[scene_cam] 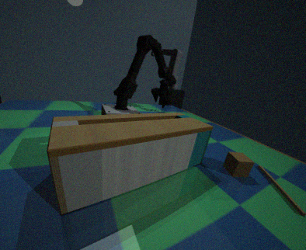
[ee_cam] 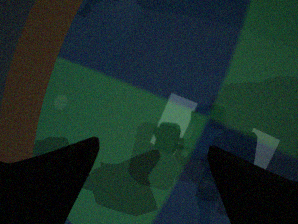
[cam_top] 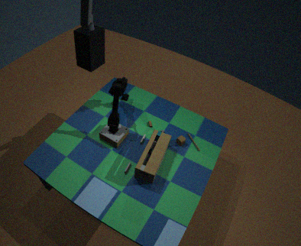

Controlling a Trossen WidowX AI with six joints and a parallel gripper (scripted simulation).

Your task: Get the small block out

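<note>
Now: the dark object 59 cm ahead of my gripper tip, 35 cm to the right of it and 4 cm above it. The rest, counted from my gripper tip: brown block 72 cm ahead, 7 cm to the right, 2 cm below; then box 58 cm ahead, 36 cm to the right, 2 cm above.
</note>
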